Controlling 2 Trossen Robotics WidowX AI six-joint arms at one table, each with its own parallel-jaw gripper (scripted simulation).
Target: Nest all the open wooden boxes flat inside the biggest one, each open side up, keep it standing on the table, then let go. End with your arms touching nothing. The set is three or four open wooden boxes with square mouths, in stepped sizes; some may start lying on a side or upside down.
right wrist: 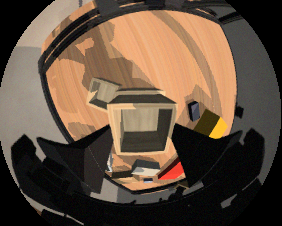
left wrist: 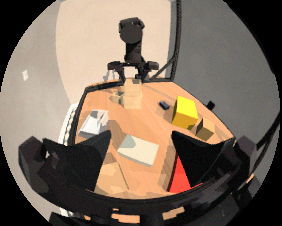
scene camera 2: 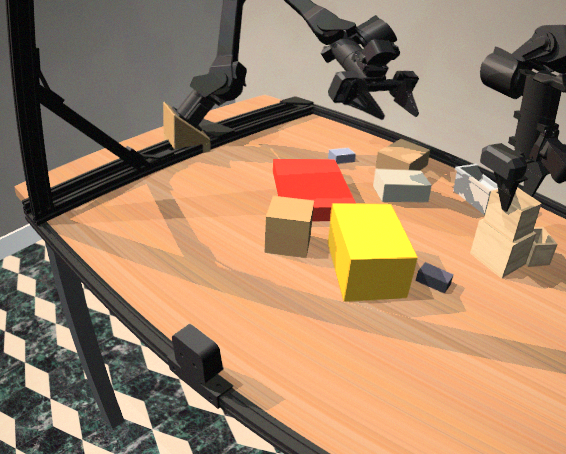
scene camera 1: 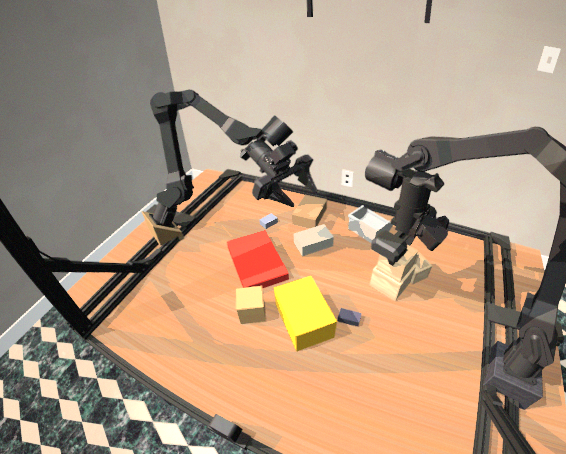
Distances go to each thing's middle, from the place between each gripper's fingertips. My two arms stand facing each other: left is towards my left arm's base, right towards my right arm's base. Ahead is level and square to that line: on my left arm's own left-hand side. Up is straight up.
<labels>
The middle-sized wooden box (scene camera 2: 516, 223) is 6 cm below my right hand. From my right hand the other things lie so: biggest wooden box (scene camera 2: 500, 255) 12 cm below; then dark block (scene camera 2: 429, 275) 14 cm behind, 5 cm to the left, 12 cm below; then smallest wooden box (right wrist: 99, 95) 6 cm ahead, 5 cm to the right, 12 cm below.
Now: the pale block (scene camera 2: 391, 185) 10 mm behind my left hand, 60 mm to the right of it and 140 mm below it. Round my left hand: red block (scene camera 2: 320, 180) 150 mm behind, 40 mm to the left, 140 mm below; then white tray (scene camera 2: 476, 191) 120 mm ahead, 170 mm to the right, 130 mm below; then tan block (scene camera 2: 401, 155) 90 mm ahead, 10 mm to the left, 140 mm below.
</labels>
